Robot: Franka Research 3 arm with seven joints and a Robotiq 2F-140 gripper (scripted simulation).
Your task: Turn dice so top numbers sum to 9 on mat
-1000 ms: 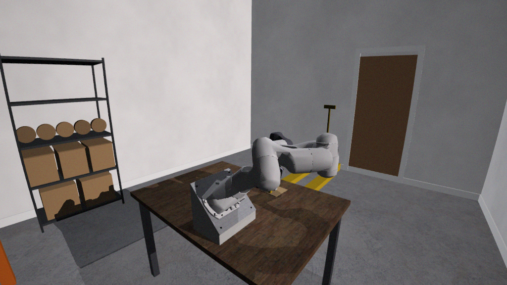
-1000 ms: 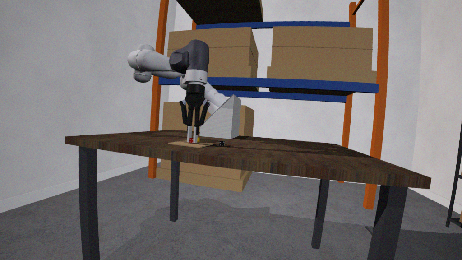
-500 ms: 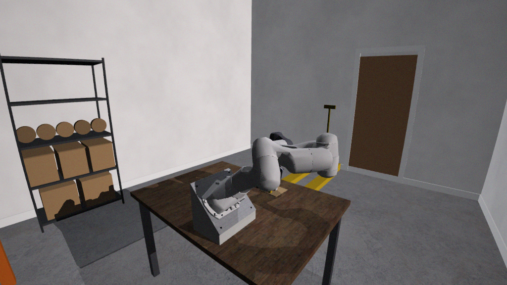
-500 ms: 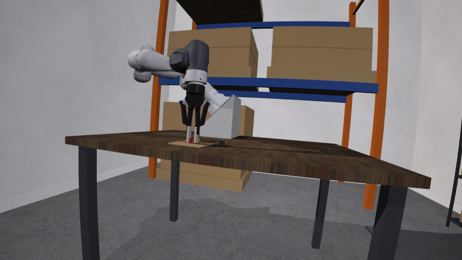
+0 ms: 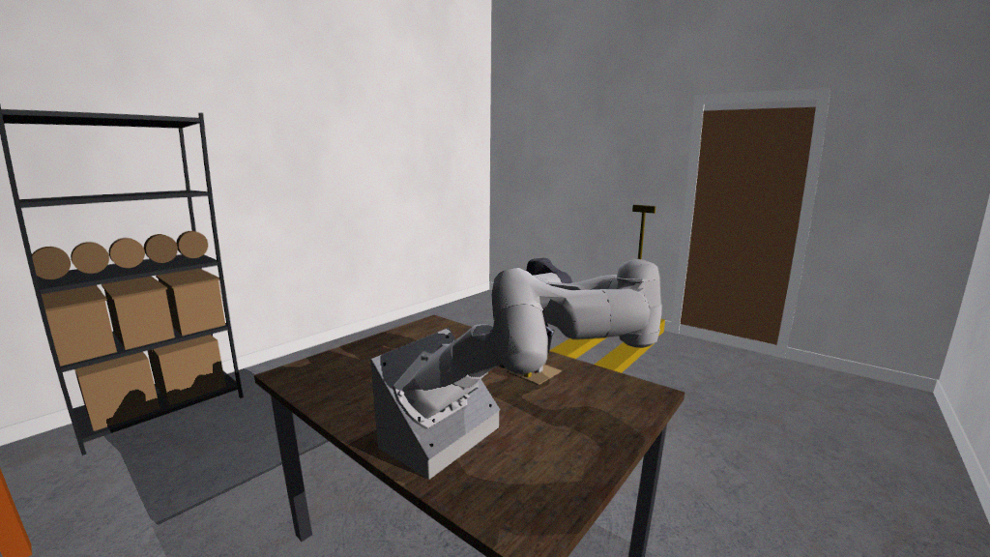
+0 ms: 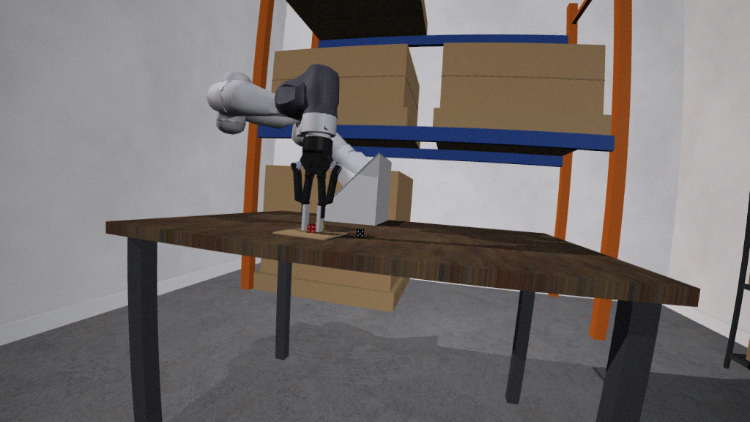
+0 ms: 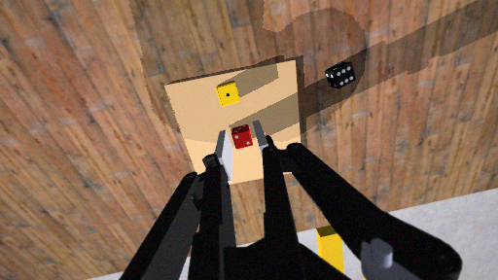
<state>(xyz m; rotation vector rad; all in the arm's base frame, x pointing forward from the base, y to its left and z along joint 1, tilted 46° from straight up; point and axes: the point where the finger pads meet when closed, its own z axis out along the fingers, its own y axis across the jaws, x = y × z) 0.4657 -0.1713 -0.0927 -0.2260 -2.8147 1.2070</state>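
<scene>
The red die lies 3 cm below my hand. From my hand the other things lie so: yellow die: 5 cm behind, 1 cm to the left, 3 cm below; then black die: 2 cm behind, 12 cm to the left, 3 cm below; then tan mat: 4 cm below.
</scene>
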